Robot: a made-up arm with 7 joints. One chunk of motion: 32 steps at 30 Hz.
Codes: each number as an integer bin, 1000 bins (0 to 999) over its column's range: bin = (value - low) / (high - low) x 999, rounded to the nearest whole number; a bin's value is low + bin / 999 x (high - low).
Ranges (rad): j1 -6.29..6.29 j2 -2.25..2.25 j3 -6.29..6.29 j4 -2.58..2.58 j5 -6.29..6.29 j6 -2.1..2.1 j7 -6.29..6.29
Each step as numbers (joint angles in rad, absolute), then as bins.
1 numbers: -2.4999 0.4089 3.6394 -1.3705 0.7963 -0.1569 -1.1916
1 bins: 301 590 789 234 563 462 405
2 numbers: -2.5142 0.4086 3.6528 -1.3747 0.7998 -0.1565 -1.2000
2 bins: 300 590 790 233 563 462 404
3 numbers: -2.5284 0.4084 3.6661 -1.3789 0.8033 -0.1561 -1.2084
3 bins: 299 590 791 233 563 462 404
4 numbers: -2.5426 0.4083 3.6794 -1.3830 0.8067 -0.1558 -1.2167
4 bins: 298 590 792 232 564 462 403
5 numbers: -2.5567 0.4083 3.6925 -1.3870 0.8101 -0.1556 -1.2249
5 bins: 296 590 793 231 564 462 402
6 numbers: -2.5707 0.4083 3.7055 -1.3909 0.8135 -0.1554 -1.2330
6 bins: 295 590 794 230 564 463 402
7 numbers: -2.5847 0.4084 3.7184 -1.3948 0.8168 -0.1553 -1.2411
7 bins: 294 590 795 229 564 463 401
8 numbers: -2.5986 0.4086 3.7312 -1.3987 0.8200 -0.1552 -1.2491
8 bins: 293 590 796 229 565 463 400
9 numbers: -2.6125 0.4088 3.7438 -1.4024 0.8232 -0.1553 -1.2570
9 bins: 292 590 797 228 565 463 400
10 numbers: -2.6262 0.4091 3.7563 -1.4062 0.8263 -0.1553 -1.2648
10 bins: 291 590 798 227 565 463 399
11 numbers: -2.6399 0.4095 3.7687 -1.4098 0.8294 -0.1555 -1.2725
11 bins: 290 590 799 227 565 463 398
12 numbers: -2.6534 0.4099 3.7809 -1.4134 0.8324 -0.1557 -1.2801
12 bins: 289 590 800 226 566 462 398
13 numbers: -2.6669 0.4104 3.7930 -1.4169 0.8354 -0.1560 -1.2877
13 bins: 288 591 801 225 566 462 397
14 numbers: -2.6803 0.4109 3.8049 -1.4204 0.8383 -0.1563 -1.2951
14 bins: 287 591 802 225 566 462 397
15 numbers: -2.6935 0.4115 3.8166 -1.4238 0.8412 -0.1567 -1.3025
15 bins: 286 591 803 224 566 462 396
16 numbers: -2.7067 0.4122 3.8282 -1.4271 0.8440 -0.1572 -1.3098
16 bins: 285 591 804 223 567 462 395
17 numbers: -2.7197 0.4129 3.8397 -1.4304 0.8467 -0.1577 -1.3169
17 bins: 284 591 804 223 567 462 395
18 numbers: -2.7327 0.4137 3.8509 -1.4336 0.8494 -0.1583 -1.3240
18 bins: 282 591 805 222 567 462 394
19 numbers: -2.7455 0.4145 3.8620 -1.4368 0.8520 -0.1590 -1.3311
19 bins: 281 592 806 221 567 462 394
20 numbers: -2.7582 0.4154 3.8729 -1.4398 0.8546 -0.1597 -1.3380
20 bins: 280 592 807 221 567 462 393
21 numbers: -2.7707 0.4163 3.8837 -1.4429 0.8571 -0.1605 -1.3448
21 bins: 279 592 808 220 568 461 393
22 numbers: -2.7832 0.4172 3.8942 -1.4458 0.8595 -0.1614 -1.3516
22 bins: 278 592 809 220 568 461 392
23 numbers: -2.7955 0.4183 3.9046 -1.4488 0.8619 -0.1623 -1.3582
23 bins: 278 592 810 219 568 461 392
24 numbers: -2.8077 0.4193 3.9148 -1.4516 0.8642 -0.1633 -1.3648
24 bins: 277 593 810 218 568 461 391
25 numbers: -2.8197 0.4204 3.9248 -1.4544 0.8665 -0.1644 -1.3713
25 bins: 276 593 811 218 568 460 391
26 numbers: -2.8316 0.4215 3.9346 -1.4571 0.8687 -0.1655 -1.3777
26 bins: 275 593 812 217 568 460 390
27 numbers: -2.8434 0.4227 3.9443 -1.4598 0.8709 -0.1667 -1.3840
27 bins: 274 593 813 217 569 460 390
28 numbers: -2.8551 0.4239 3.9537 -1.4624 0.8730 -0.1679 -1.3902
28 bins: 273 594 813 216 569 460 389
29 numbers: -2.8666 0.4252 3.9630 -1.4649 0.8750 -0.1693 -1.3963
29 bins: 272 594 814 216 569 459 389
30 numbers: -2.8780 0.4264 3.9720 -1.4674 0.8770 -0.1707 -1.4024
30 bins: 271 594 815 215 569 459 388
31 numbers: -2.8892 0.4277 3.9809 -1.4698 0.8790 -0.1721 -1.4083
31 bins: 270 594 816 215 569 459 388
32 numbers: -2.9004 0.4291 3.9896 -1.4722 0.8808 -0.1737 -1.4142
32 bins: 269 595 816 214 569 458 387
